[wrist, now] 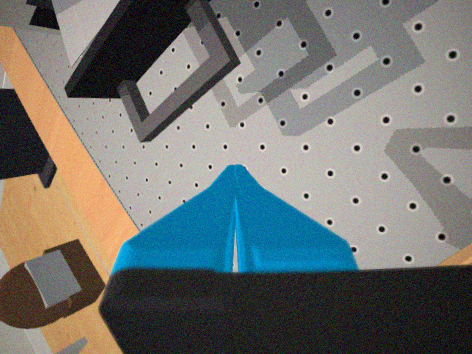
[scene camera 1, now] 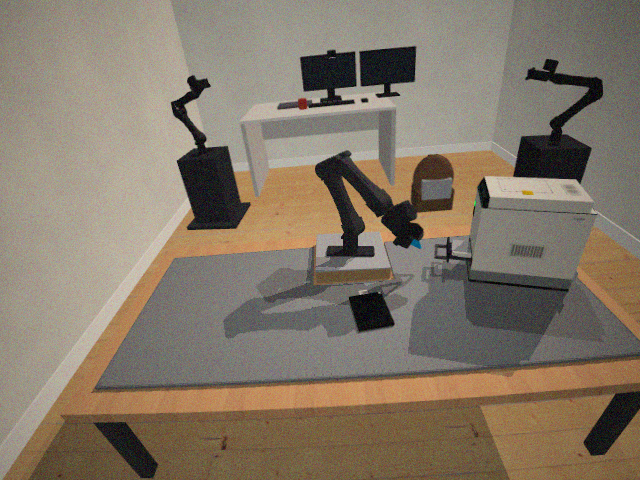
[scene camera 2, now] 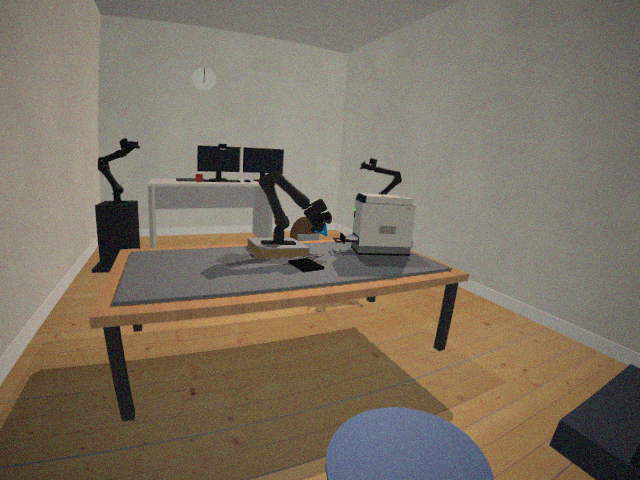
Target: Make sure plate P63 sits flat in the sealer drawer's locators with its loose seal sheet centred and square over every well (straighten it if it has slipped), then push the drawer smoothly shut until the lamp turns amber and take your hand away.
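Pixels of known places: gripper, fingertip midpoint: (wrist: 235, 177) (scene camera 1: 420, 248) (scene camera 2: 326, 235); arm's base, origin of the base link: (scene camera 1: 350, 252) (scene camera 2: 278, 243).
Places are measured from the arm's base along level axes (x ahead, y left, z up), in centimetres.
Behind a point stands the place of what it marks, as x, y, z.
Note:
The white sealer (scene camera 1: 529, 242) @[18.5, 61.7, 15.2] (scene camera 2: 385, 225) @[18.2, 60.2, 14.4] stands at the right of the table, and its lamp (scene camera 1: 475, 203) @[-0.4, 48.3, 20.9] (scene camera 2: 354, 209) @[-1.2, 48.2, 20.7] glows green. Its drawer is part way out to the left; the black drawer front (scene camera 1: 448, 250) @[8.5, 38.0, 5.7] (wrist: 125, 55) @[3.8, 38.6, 4.1] carries a grey loop handle (wrist: 189, 95) @[5.1, 33.8, 2.9]. In the wrist view a pale surface (wrist: 82, 25) @[3.1, 42.2, 5.3] shows behind the drawer front, cut off by the frame. Plate P63, its seal sheet and the locators cannot be made out. My gripper (scene camera 1: 417, 244) @[6.3, 27.7, 5.6] (scene camera 2: 324, 231) @[6.3, 27.7, 5.6] (wrist: 235, 177) @[6.3, 27.7, 5.6] is shut and empty, with blue fingertips together, left of the handle and apart from it.
A black flat pad (scene camera 1: 371, 311) @[32.5, 8.0, -2.9] (scene camera 2: 306, 265) @[34.3, 7.1, -2.9] lies on the grey mat (scene camera 1: 180, 361) @[54.9, -53.3, -4.1] (scene camera 2: 155, 289) @[53.8, -63.1, -4.3], in front of the arm's base block (scene camera 1: 353, 276) @[12.6, 1.4, -3.2] (scene camera 2: 279, 251) @[13.1, -2.2, -1.3]. A brown backpack (scene camera 1: 433, 175) (wrist: 30, 290) stands on the floor behind the table.

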